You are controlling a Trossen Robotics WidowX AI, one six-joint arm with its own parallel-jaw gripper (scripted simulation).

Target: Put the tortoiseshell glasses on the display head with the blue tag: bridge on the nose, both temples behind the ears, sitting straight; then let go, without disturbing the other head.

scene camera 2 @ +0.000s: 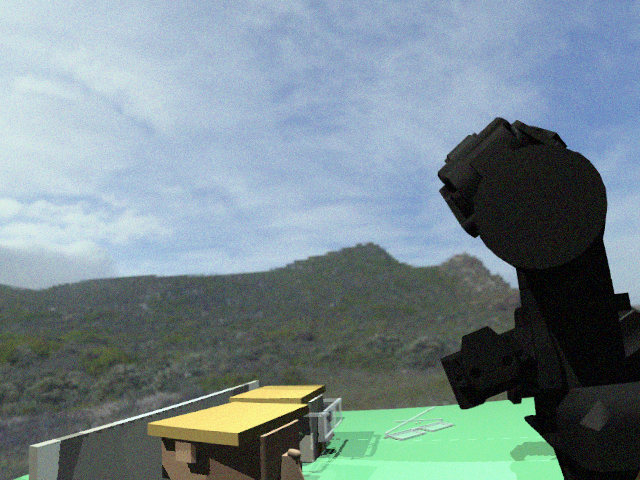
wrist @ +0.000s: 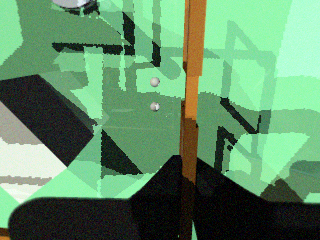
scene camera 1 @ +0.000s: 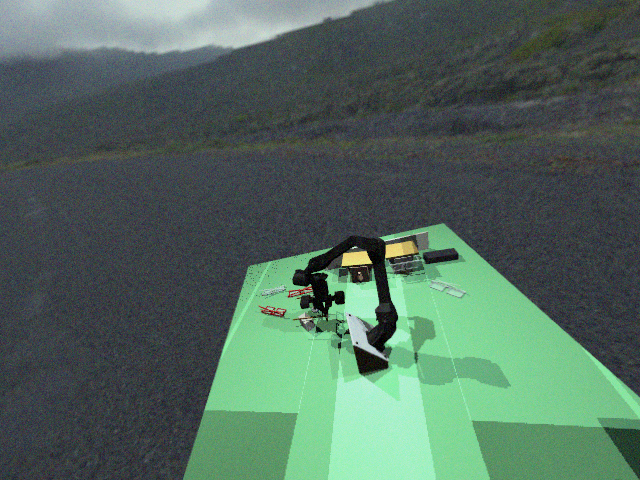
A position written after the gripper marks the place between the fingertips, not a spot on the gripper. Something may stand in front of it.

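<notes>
A display head (scene camera 1: 359, 265) and a display head (scene camera 2: 310, 395) are in sight, and so is the gripper (wrist: 183, 163).
</notes>
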